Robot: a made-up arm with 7 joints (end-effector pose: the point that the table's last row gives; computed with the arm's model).
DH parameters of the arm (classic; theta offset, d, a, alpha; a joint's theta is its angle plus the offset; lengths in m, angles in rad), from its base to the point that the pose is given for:
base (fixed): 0 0 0 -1.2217
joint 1: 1.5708 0 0 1.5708
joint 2: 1.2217 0 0 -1.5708
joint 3: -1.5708 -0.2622 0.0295 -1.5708
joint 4: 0 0 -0.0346 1.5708
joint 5: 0 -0.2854 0 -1.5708
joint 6: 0 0 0 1.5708
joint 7: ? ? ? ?
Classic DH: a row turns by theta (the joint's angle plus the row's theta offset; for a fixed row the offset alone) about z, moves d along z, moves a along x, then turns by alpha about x.
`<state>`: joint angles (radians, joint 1 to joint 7).
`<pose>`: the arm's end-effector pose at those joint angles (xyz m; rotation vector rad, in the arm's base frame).
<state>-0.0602 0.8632 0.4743 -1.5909 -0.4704 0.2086 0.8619</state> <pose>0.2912 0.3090 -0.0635 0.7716 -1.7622 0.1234</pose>
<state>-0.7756 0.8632 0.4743 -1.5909 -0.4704 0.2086 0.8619</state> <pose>0.3282 0.2298 0.1541 0.5346 -2.4776 0.2373</pose>
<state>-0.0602 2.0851 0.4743 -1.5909 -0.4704 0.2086 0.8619</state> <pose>0.2688 0.1769 0.2842 1.6712 -1.7295 -0.9831</pose>
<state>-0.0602 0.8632 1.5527 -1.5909 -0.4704 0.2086 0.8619</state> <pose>0.0116 0.4261 0.0510 1.3964 -2.1265 1.0788</pose>
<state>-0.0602 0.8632 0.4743 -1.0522 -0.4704 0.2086 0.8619</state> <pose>0.2503 0.4019 -0.1780 0.8502 -1.2717 0.4325</pose>
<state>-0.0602 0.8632 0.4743 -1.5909 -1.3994 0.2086 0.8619</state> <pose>0.2912 0.3090 -0.0635 1.6273 -1.3886 -0.4449</pose>
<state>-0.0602 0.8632 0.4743 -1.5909 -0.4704 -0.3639 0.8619</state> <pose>0.2912 0.3090 -0.0635 0.4949 -2.0410 -0.4171</pose>
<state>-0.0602 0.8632 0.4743 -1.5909 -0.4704 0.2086 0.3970</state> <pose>0.2912 0.3090 -0.0635 1.1583 -1.5391 -0.1885</pose>
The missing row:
joint 7: 0 0 0 0
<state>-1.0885 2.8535 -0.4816 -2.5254 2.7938 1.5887 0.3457</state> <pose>0.1108 0.0491 0.1932 -0.0194 0.0476 0.0620</pose>
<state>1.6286 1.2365 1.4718 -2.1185 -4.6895 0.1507 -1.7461</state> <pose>0.1324 0.2887 0.0663 1.3644 -0.6516 -1.5066</pose>
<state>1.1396 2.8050 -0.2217 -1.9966 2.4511 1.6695 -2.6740</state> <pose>0.2090 0.2318 -0.1603 -1.9336 0.6615 -1.6743</pose>
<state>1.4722 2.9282 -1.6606 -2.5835 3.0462 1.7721 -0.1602</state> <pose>-0.0805 0.1818 0.0778 -0.4475 1.7641 2.4978</pose>
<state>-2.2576 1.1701 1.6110 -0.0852 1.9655 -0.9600 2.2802</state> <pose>0.2791 0.3123 0.3562 0.4213 -1.4208 0.0016</pose>
